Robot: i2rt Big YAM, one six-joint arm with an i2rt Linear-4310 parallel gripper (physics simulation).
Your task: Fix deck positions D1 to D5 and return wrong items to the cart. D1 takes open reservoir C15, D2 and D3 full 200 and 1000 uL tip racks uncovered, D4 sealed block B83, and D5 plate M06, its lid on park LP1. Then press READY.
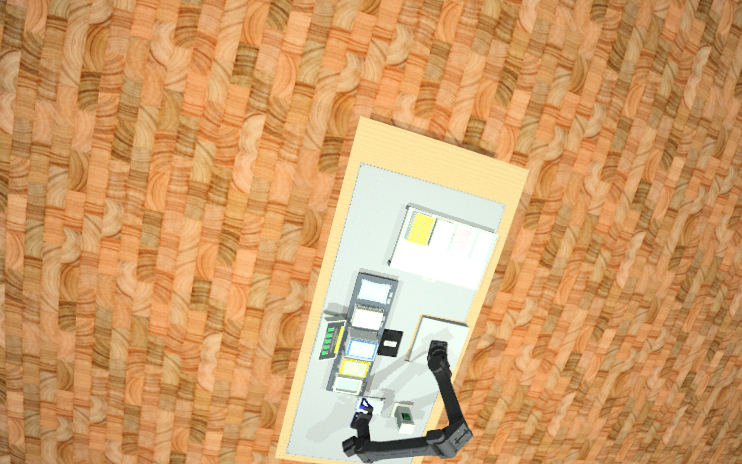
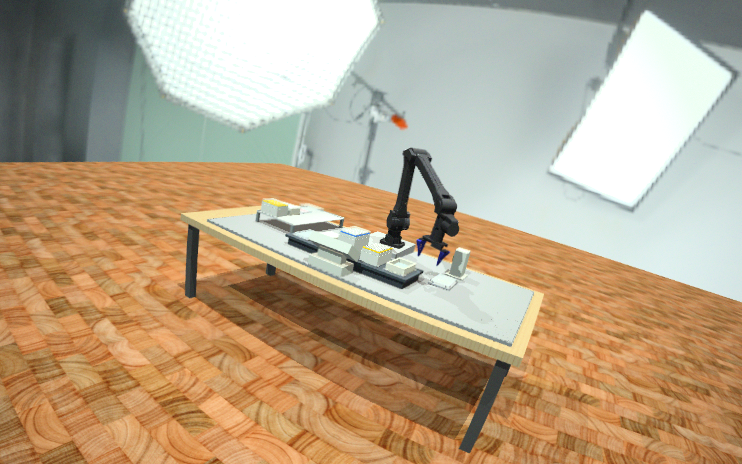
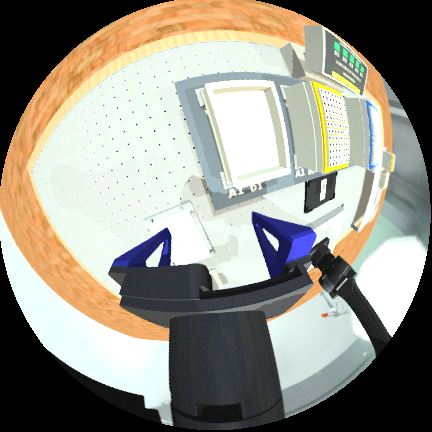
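Seen in the pictures: gripper, fingertip midpoint: (image 1: pixel 360 404) (image 2: pixel 427 261) (image 3: pixel 209 223); arm's base, origin of the base link: (image 1: pixel 436 351) (image 2: pixel 392 244) (image 3: pixel 315 251).
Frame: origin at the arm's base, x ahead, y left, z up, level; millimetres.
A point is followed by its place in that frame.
Note:
My gripper (image 1: pixel 361 410) @[y 294, x 352, z 70 mm] (image 2: pixel 429 259) @[y 294, x 352, z 70 mm] (image 3: pixel 209 223) @[y 294, x 352, z 70 mm] is open and empty, above the table near a flat white plate-like piece (image 2: pixel 442 281) @[y 373, x 310, z -11 mm] (image 3: pixel 185 230) @[y 349, x 303, z -11 mm]. An open reservoir (image 1: pixel 346 384) @[y 211, x 433, z 31 mm] (image 2: pixel 402 266) @[y 206, x 409, z 31 mm] (image 3: pixel 250 135) @[y 206, x 421, z 31 mm] sits at D1. Beside it stand an uncovered yellow-rimmed tip rack (image 1: pixel 355 368) @[y 79, x 413, z 83 mm] (image 2: pixel 377 251) @[y 105, x 473, z 79 mm] (image 3: pixel 335 130) @[y 95, x 414, z 83 mm] and a blue-rimmed rack (image 1: pixel 362 349) @[y -48, x 406, z 122 mm] (image 2: pixel 355 234) @[y -11, x 466, z 119 mm] (image 3: pixel 372 135) @[y 2, x 409, z 117 mm]. A white-topped item (image 1: pixel 367 318) @[y -172, x 399, z 63 mm] and a pale plate (image 1: pixel 374 292) @[y -289, x 385, z 33 mm] occupy the last two deck positions. Their labels are unreadable. A panel (image 1: pixel 331 339) @[y -61, x 547, z 88 mm] (image 3: pixel 345 62) shows green squares and a yellow strip.
The raised white cart (image 1: pixel 437 268) @[y -442, x 115, z 31 mm] (image 2: pixel 311 218) @[y -455, x 111, z 31 mm] holds a yellow rack (image 1: pixel 421 228) @[y -625, x 253, z 102 mm] (image 2: pixel 274 206) @[y -584, x 299, z 84 mm] and several pale items. A black pad (image 1: pixel 390 343) @[y -8, x 243, z -21 mm] (image 3: pixel 321 192) @[y 0, x 237, z -21 mm] lies beside the deck. An upright pale block (image 1: pixel 404 416) @[y 359, x 108, z 57 mm] (image 2: pixel 459 262) @[y 399, x 134, z 48 mm] stands near the gripper.

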